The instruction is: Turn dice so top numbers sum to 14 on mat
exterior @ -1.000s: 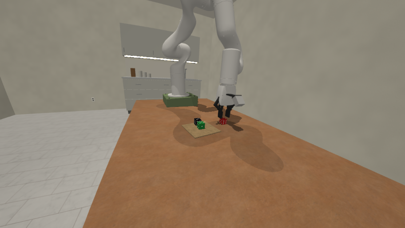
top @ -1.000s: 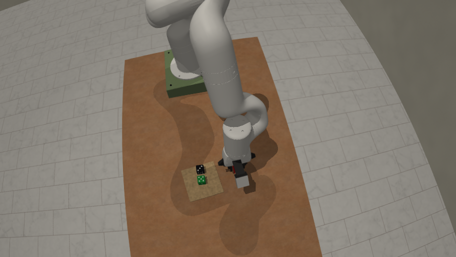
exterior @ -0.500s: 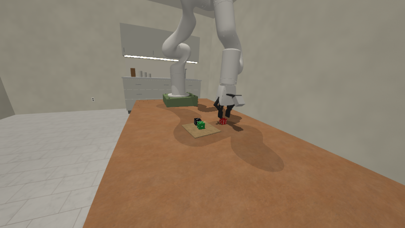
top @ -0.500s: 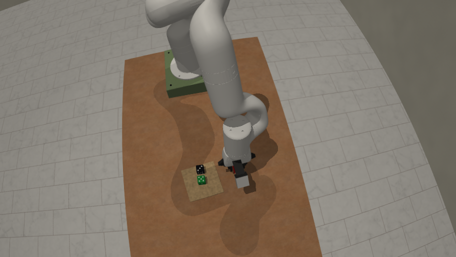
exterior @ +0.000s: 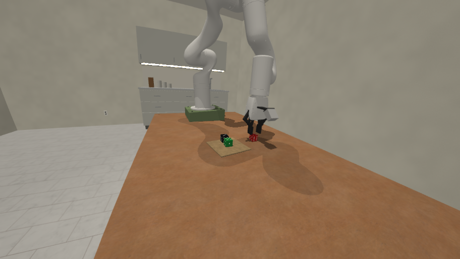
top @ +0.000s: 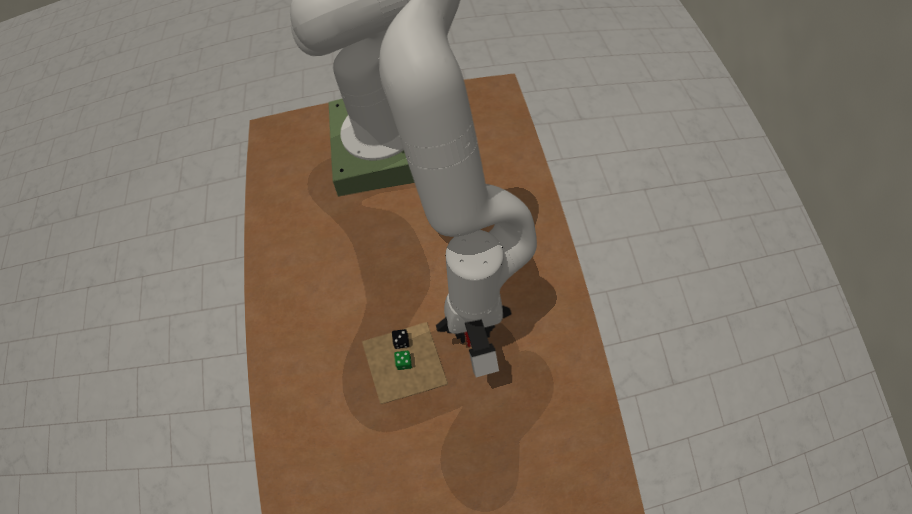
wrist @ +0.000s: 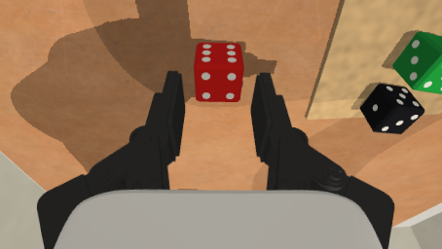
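Now: the red die 40 mm below my hand. Also, from my hand: black die: 40 mm behind, 140 mm to the right, 40 mm below; green die: 10 mm ahead, 150 mm to the right, 40 mm below; tan square mat: 10 mm ahead, 150 mm to the right, 50 mm below.
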